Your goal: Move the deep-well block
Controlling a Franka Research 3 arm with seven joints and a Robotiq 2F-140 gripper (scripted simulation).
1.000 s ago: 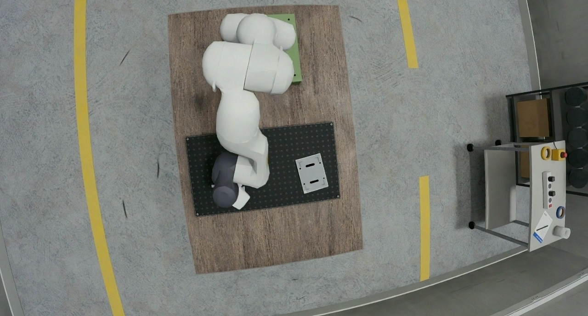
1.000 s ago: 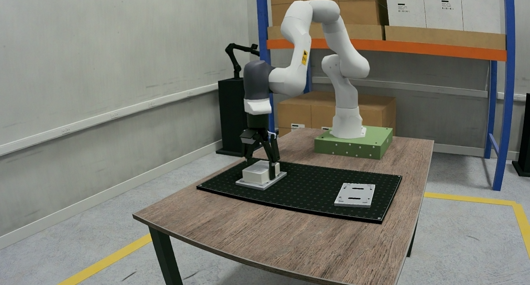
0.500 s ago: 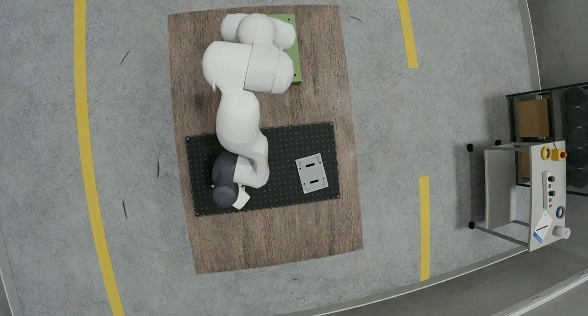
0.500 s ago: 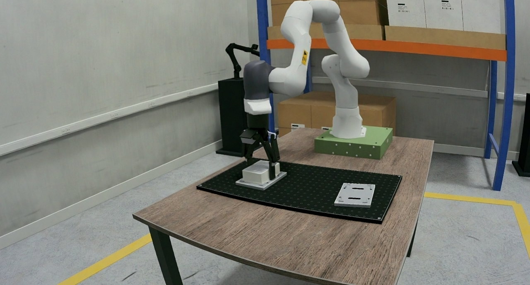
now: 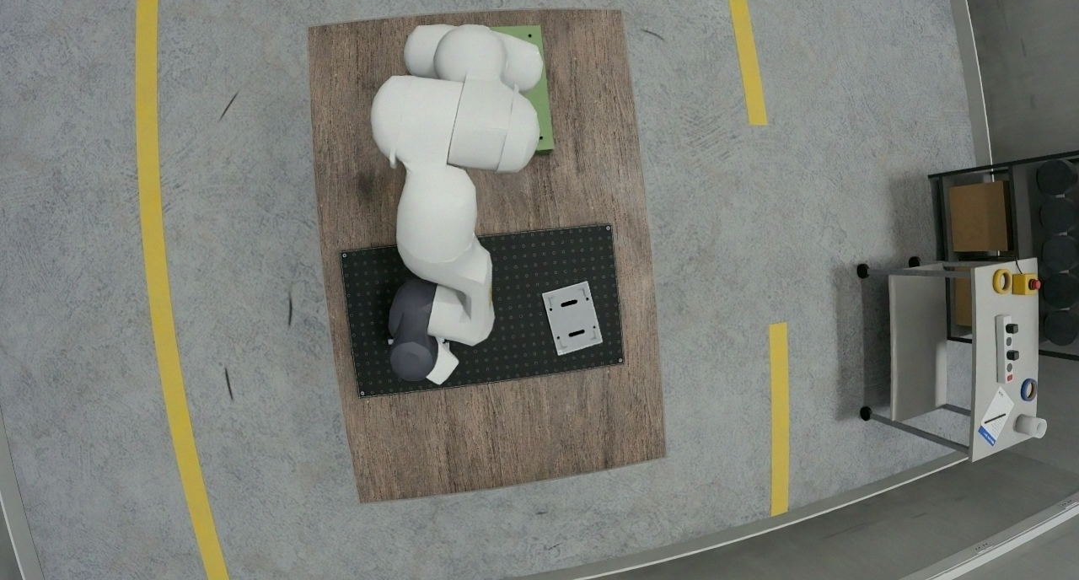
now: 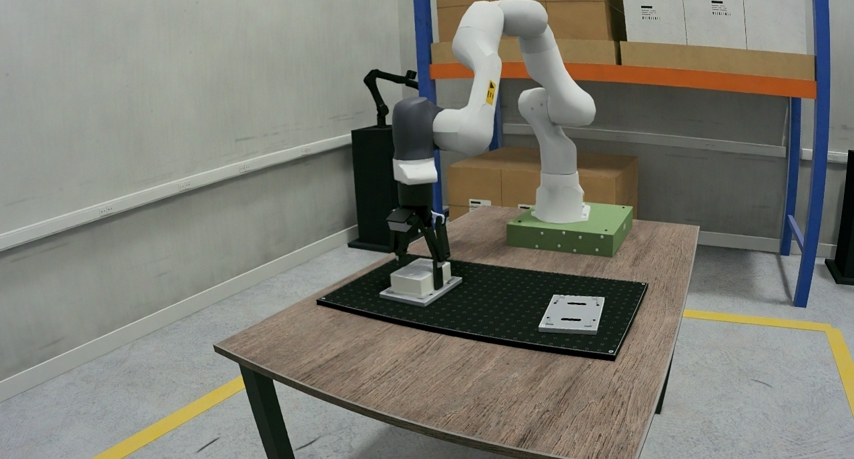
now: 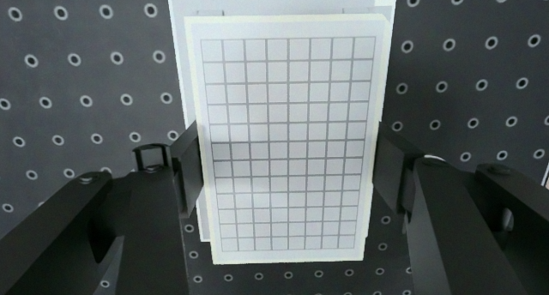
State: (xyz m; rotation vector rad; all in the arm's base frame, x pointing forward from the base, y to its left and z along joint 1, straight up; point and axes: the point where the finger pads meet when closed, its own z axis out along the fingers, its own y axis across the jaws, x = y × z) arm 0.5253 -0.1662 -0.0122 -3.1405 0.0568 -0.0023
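My hand is 30 mm above the nest N1. The rest, counted from my hand: nest N2 (20 mm ahead, 380 mm to the left, 30 mm below); then white deep-well block (10 mm below).
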